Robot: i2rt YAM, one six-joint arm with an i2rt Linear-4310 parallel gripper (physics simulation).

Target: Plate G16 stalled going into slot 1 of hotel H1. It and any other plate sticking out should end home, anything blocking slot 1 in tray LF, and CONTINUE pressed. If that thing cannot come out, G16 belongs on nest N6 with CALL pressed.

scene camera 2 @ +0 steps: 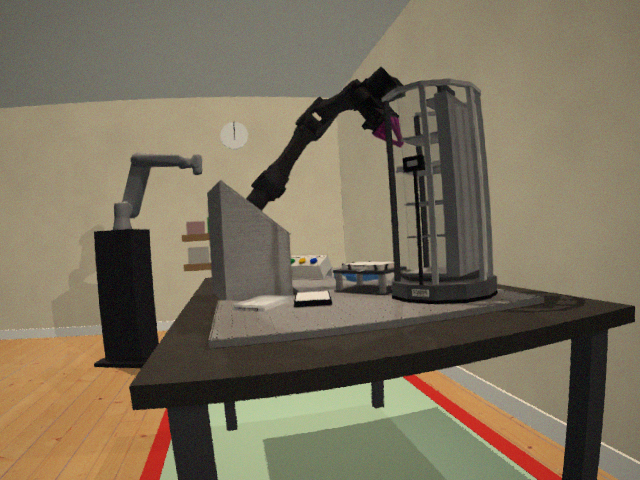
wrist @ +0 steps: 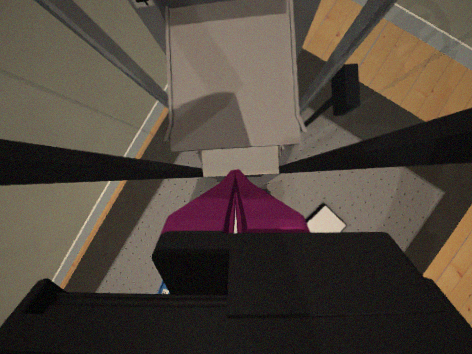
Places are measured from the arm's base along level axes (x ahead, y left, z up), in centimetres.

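Pixels of known places: gripper, fingertip midpoint: point(scene camera 2: 401, 145) point(wrist: 235, 177); arm's base, origin of the base link: point(scene camera 2: 247, 213).
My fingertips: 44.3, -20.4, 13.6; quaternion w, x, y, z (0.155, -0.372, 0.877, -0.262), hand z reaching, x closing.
Note:
For each thing: its top centre in the pictures, then the offset to it from my fingertips, as dx, dy, dz. "*": a spot on its surface instead.
- hotel, middle of its top: point(scene camera 2: 428, 90) +6.7, -6.0, +12.3
- pale plate end, surface spot: point(wrist: 240, 161) * +1.2, -1.2, -6.0
- button box, middle of its top: point(scene camera 2: 300, 255) -31.1, +48.0, -28.9
- small black sign, surface spot: point(wrist: 346, 90) * -0.9, -13.7, -5.3
- black-edged white pad, middle of its top: point(scene camera 2: 312, 295) point(wrist: 319, 231) -24.5, -4.6, -35.9
- pale flat tray, middle of its top: point(scene camera 2: 262, 299) -36.1, -7.3, -35.9
The hotel point(scene camera 2: 455, 180) is a tall grey open-fronted tower at the table's right. In the wrist view one of its shelves point(wrist: 265, 65) is bare where it shows. A pale plate end point(wrist: 240, 161) sticks out past the front edge of that shelf, lower down; its label cannot be read. My gripper point(scene camera 2: 400, 144) point(wrist: 235, 177), with magenta fingers, is shut and empty. It is at the hotel's upper front, its tips just in front of the pale plate end in the wrist view; contact cannot be told. The button box point(scene camera 2: 312, 267) shows green, yellow and blue buttons.
Dark front posts flank the fingers. A small black sign point(scene camera 2: 413, 163) point(wrist: 346, 90) stands on a pole by the hotel. A raised stand point(scene camera 2: 383, 283), a black-edged white pad point(scene camera 2: 312, 297) point(wrist: 326, 220), a pale flat tray point(scene camera 2: 263, 302) and a grey wedge point(scene camera 2: 250, 248) are on the table.

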